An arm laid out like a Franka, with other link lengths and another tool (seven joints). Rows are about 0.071 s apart.
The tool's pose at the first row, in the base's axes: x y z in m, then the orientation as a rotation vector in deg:
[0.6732, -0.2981, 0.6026, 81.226, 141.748, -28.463]
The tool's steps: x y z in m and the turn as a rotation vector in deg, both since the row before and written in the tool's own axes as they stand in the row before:
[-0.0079, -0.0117, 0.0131, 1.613, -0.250, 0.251]
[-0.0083, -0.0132, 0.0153, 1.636, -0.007, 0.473]
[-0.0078, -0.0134, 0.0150, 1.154, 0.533, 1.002]
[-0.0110, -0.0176, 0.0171, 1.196, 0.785, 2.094]
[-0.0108, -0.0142, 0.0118, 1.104, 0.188, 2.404]
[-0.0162, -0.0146, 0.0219, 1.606, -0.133, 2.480]
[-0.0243, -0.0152, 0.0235, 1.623, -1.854, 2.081]
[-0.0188, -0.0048, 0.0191, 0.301, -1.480, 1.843]
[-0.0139, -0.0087, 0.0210, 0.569, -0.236, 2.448]
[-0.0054, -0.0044, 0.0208, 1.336, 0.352, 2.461]
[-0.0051, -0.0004, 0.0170, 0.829, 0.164, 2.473]
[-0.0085, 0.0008, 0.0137, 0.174, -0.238, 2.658]
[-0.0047, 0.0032, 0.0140, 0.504, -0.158, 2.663]
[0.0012, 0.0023, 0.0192, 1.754, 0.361, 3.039]
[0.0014, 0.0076, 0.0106, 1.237, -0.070, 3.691]
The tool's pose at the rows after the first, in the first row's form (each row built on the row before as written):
[0.6676, -0.3151, 0.5956, 81.973, 141.484, -30.668]
[0.6605, -0.3341, 0.5875, 83.125, 141.192, -32.724]
[0.6525, -0.3526, 0.5799, 85.047, 140.794, -33.730]
[0.6417, -0.3762, 0.5727, 88.392, 139.570, -34.430]
[0.6331, -0.3955, 0.5694, 91.627, 137.546, -35.316]
[0.6247, -0.4235, 0.5594, 94.879, 135.174, -37.033]
[0.6171, -0.4590, 0.5517, 96.422, 131.931, -39.971]
[0.6167, -0.4852, 0.5444, 97.354, 129.097, -40.981]
[0.6104, -0.5093, 0.5350, 99.876, 126.460, -41.308]
[0.6052, -0.5253, 0.5209, 103.157, 124.142, -42.132]
[0.6036, -0.5384, 0.5090, 106.016, 121.615, -42.458]
[0.6038, -0.5526, 0.5014, 108.352, 118.584, -42.250]
[0.6054, -0.5637, 0.4913, 110.857, 115.557, -42.342]
[0.6044, -0.5726, 0.4741, 114.693, 112.344, -43.328]
[0.6097, -0.5774, 0.4631, 118.347, 108.026, -43.910]

